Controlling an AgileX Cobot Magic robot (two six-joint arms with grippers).
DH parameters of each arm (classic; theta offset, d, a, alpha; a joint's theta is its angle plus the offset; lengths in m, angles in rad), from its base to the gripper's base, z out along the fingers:
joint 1: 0 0.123 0 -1.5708
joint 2: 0.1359 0 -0.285 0
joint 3: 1.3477 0 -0.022 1.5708
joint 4: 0 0.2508 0 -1.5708
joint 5: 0 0 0.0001 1.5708
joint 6: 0 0.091 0 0
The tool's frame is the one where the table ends.
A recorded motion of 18 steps. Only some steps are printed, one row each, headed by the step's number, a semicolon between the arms.
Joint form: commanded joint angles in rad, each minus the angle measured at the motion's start. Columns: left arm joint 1, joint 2, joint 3, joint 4, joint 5, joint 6; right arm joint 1, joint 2, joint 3, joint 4, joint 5, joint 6.
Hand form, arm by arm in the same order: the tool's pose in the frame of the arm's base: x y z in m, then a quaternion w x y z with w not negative. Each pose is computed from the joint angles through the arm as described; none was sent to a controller.
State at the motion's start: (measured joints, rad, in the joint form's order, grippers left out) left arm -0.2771 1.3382 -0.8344 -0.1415 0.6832 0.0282; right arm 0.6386 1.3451 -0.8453 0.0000 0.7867 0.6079
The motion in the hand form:
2: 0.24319 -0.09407 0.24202 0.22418 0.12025 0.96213 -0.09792; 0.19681 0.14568 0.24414 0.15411 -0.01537 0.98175 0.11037
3: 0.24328 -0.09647 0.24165 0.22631 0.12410 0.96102 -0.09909; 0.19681 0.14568 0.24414 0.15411 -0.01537 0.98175 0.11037
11: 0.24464 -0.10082 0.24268 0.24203 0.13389 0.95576 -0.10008; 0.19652 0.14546 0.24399 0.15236 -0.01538 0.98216 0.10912
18: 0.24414 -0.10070 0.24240 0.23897 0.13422 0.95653 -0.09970; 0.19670 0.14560 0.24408 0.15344 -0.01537 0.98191 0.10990
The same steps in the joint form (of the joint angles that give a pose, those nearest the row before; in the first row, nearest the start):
2: -0.0590 0.0317 -0.0155 -0.0133 -0.0253 -0.0162; -0.0014 -0.0097 -0.0006 0.0000 0.0004 -0.0020
3: -0.0679 0.0344 -0.0155 -0.0133 -0.0333 -0.0162; -0.0014 -0.0097 -0.0006 0.0000 0.0004 -0.0020
11: -0.0844 0.0359 -0.0155 -0.0070 -0.0680 -0.0126; -0.0014 -0.0097 -0.0006 0.0000 0.0047 -0.0020
18: -0.0844 0.0359 -0.0155 -0.0071 -0.0616 -0.0126; -0.0014 -0.0097 -0.0006 0.0000 0.0020 -0.0020

